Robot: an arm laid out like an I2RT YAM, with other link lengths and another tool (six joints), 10 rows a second.
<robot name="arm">
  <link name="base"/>
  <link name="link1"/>
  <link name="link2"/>
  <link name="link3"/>
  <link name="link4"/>
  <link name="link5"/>
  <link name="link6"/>
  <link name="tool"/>
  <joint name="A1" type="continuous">
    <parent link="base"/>
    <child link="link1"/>
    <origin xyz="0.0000 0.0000 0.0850"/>
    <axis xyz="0 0 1"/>
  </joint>
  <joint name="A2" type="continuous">
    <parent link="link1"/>
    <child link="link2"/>
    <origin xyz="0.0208 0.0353 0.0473" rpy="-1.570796 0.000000 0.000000"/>
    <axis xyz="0 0 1"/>
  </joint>
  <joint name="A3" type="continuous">
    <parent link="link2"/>
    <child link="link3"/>
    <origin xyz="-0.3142 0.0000 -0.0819" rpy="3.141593 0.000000 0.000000"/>
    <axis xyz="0 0 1"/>
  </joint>
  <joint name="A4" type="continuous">
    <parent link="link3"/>
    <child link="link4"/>
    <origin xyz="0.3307 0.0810 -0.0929"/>
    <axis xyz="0 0 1"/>
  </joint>
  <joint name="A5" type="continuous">
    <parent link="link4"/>
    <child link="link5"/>
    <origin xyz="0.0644 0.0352 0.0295" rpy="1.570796 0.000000 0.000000"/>
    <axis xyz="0 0 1"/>
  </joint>
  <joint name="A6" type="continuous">
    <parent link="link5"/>
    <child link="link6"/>
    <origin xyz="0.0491 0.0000 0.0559" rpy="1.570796 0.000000 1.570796"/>
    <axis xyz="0 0 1"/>
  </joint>
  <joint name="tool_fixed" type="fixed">
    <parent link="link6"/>
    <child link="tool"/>
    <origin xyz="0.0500 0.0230 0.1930" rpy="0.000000 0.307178 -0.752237"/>
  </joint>
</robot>
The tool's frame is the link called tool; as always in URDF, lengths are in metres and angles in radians. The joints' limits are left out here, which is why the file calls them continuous.
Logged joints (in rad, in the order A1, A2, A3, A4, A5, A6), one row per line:
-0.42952, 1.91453, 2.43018, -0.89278, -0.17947, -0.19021
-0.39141, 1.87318, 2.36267, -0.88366, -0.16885, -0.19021
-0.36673, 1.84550, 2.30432, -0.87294, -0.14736, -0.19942
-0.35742, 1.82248, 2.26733, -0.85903, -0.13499, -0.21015
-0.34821, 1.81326, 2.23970, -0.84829, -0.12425, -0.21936
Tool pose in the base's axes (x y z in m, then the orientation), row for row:
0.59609, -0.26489, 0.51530, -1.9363, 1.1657, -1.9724
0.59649, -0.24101, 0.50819, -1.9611, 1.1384, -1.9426
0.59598, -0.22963, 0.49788, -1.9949, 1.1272, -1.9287
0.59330, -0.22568, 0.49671, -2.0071, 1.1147, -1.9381
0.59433, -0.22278, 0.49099, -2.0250, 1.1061, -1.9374
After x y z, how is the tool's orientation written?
As a rotation vector, in radians.
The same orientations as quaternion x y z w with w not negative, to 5 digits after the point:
-0.64387, 0.38762, -0.65587, 0.07086
-0.65480, 0.38010, -0.64862, 0.07777
-0.66429, 0.37535, -0.64224, 0.07323
-0.66646, 0.37013, -0.64354, 0.06847
-0.67072, 0.36636, -0.64170, 0.06430

